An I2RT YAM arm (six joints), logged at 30 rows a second.
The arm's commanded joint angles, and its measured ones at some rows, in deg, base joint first. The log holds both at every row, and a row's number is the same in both.
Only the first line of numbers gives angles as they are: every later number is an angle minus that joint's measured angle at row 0.
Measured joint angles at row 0:
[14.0, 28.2, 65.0, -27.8, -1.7, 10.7]
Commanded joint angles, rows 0 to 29:
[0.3, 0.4, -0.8, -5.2, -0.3, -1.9]
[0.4, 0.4, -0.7, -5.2, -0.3, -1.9]
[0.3, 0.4, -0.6, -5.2, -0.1, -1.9]
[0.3, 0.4, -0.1, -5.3, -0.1, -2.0]
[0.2, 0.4, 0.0, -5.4, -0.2, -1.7]
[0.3, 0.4, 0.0, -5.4, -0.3, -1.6]
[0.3, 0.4, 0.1, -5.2, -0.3, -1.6]
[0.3, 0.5, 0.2, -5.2, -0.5, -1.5]
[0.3, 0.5, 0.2, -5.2, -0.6, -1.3]
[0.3, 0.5, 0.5, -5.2, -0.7, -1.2]
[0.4, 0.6, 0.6, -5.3, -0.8, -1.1]
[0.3, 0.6, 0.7, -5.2, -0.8, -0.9]
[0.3, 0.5, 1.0, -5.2, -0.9, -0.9]
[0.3, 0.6, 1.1, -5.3, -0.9, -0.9]
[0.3, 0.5, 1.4, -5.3, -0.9, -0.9]
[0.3, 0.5, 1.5, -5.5, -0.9, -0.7]
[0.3, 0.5, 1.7, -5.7, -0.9, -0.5]
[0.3, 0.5, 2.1, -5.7, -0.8, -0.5]
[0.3, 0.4, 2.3, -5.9, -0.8, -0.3]
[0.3, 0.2, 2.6, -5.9, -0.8, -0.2]
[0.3, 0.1, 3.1, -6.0, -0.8, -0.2]
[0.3, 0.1, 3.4, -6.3, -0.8, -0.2]
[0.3, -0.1, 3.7, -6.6, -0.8, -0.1]
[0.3, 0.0, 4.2, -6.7, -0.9, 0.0]
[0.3, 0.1, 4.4, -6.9, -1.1, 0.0]
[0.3, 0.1, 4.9, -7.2, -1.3, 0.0]
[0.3, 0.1, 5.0, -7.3, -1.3, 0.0]
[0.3, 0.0, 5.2, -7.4, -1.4, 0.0]
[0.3, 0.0, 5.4, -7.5, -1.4, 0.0]
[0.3, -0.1, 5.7, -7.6, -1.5, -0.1]
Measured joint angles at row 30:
[0.0, 0.0, 3.7, -6.2, -0.5, 0.1]
